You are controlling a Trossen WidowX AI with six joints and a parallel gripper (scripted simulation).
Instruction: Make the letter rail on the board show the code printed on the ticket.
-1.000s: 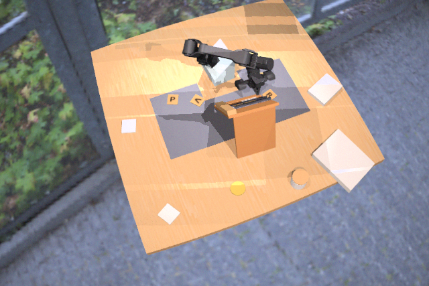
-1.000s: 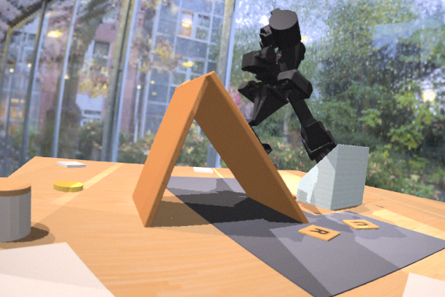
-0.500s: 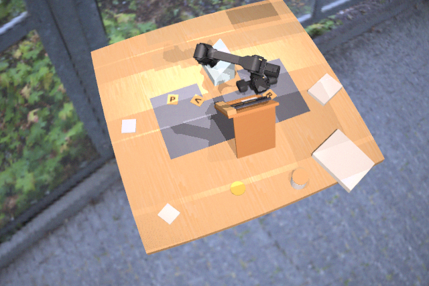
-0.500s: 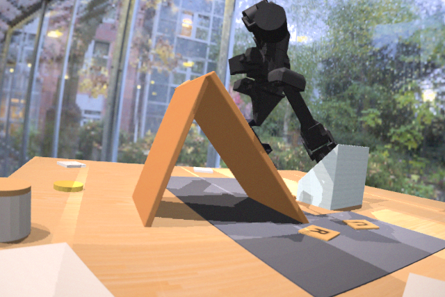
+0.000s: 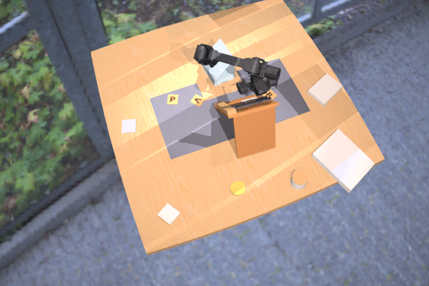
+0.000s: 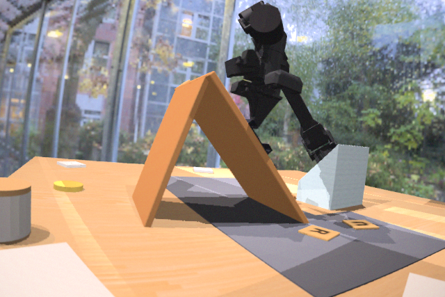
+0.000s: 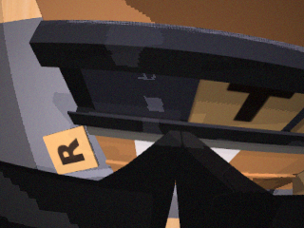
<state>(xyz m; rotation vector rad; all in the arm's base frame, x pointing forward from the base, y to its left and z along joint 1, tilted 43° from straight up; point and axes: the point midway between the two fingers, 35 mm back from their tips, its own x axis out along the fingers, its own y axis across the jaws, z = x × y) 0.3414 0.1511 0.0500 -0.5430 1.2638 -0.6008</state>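
My gripper tip is now 40 mm to the left of the t tile, 20 mm above it and 10 mm short of it. Also, from my gripper tip: white ticket 90 mm below, 50 mm behind, 10 mm to the right; then grey mat 180 mm below, 150 mm behind, 90 mm to the right.
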